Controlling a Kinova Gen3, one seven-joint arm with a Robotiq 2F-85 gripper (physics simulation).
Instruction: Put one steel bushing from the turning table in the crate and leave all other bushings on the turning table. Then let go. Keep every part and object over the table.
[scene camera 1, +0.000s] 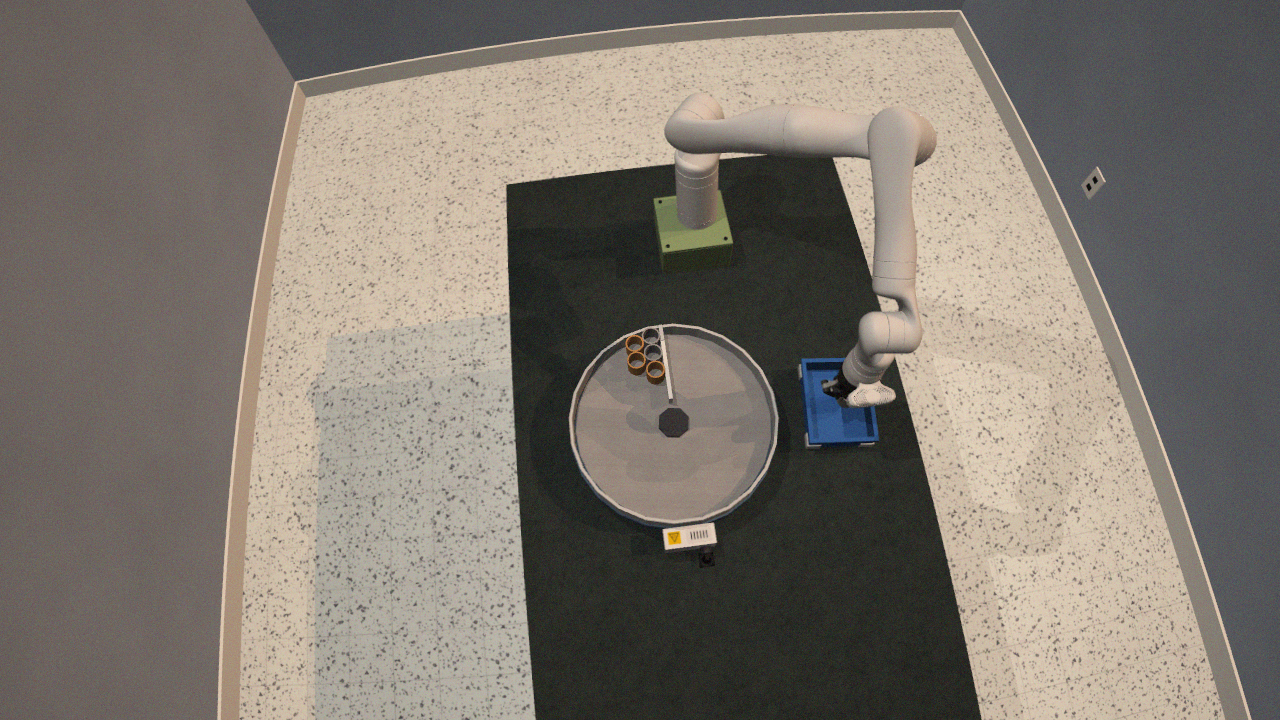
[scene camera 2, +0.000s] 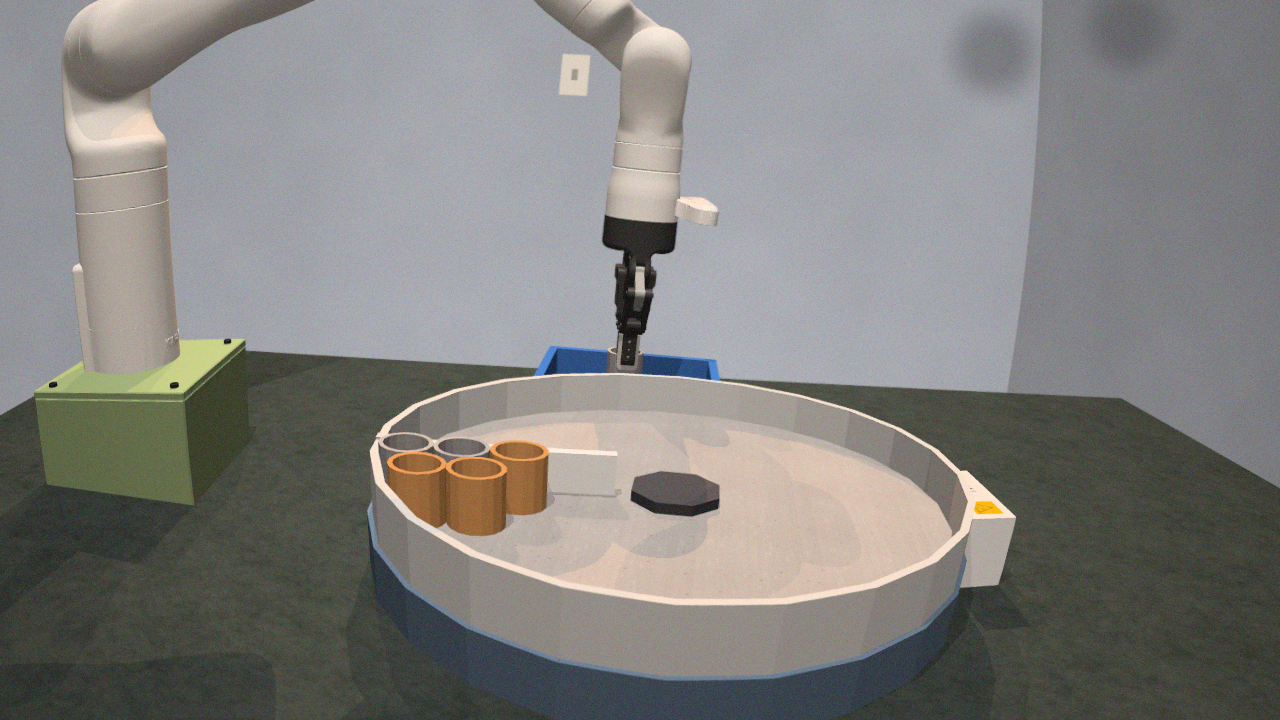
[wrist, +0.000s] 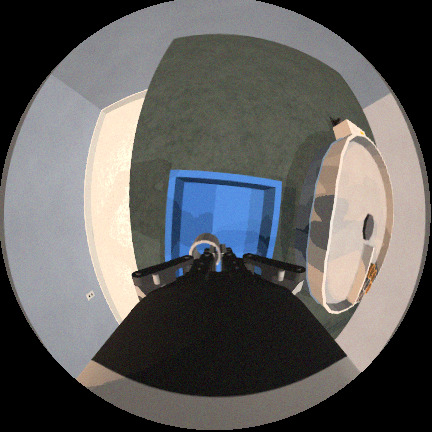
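Where they show: gripper, fingertip midpoint: (scene camera 1: 840, 396) (scene camera 2: 625, 367) (wrist: 217, 250); arm's base at its link origin: (scene camera 1: 697, 214) (scene camera 2: 136, 359).
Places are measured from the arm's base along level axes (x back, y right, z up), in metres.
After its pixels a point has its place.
Observation:
My gripper (scene camera 1: 832, 388) {y -0.155, x -0.501, z -0.043 m} (scene camera 2: 629, 351) {y -0.155, x -0.501, z -0.043 m} (wrist: 217, 250) {y -0.155, x -0.501, z -0.043 m} is shut on the wall of an upright steel bushing (scene camera 2: 612, 360) {y -0.161, x -0.488, z -0.036 m} (wrist: 204, 238) {y -0.167, x -0.522, z -0.034 m}, a grey ring. It holds it over the inside of the blue crate (scene camera 1: 841, 440) {y -0.120, x -0.590, z -0.043 m} (scene camera 2: 684, 366) {y -0.197, x -0.580, z -0.052 m} (wrist: 225, 176) {y -0.129, x -0.591, z -0.043 m}, low near the rim height; the bushing's bottom is hidden. The turning table (scene camera 1: 644, 474) {y 0.287, x -0.537, z -0.040 m} (scene camera 2: 760, 637) {y 0.409, x -0.433, z -0.029 m} (wrist: 350, 200) {y 0.109, x -0.525, z -0.040 m} bears two more steel bushings, a rear one (scene camera 1: 650, 329) {y 0.188, x -0.249, z -0.005 m} (scene camera 2: 405, 443) {y 0.176, x -0.265, z -0.009 m} and a nearer one (scene camera 2: 461, 446) {y 0.182, x -0.304, z -0.008 m}, and three orange-brown bushings (scene camera 1: 635, 368) {y 0.243, x -0.327, z -0.003 m} (scene camera 2: 476, 505) {y 0.255, x -0.308, z -0.019 m}, clustered against its rim.
A white divider bar (scene camera 1: 666, 367) (scene camera 2: 583, 472) runs beside the bushings towards the dark hub (scene camera 1: 674, 422) {y 0.198, x -0.453, z -0.032 m} (scene camera 2: 674, 493) {y 0.210, x -0.447, z -0.032 m} (wrist: 368, 227) {y 0.193, x -0.452, z -0.032 m}. A white box with a yellow label (scene camera 1: 689, 537) {y 0.240, x -0.684, z -0.034 m} (scene camera 2: 989, 541) {y 0.288, x -0.673, z -0.054 m} stands at the turning table's edge. The green arm base (scene camera 1: 693, 255) {y 0.038, x -0.091, z -0.024 m} (scene camera 2: 116, 443) {y 0.096, x -0.007, z -0.046 m} stands behind.

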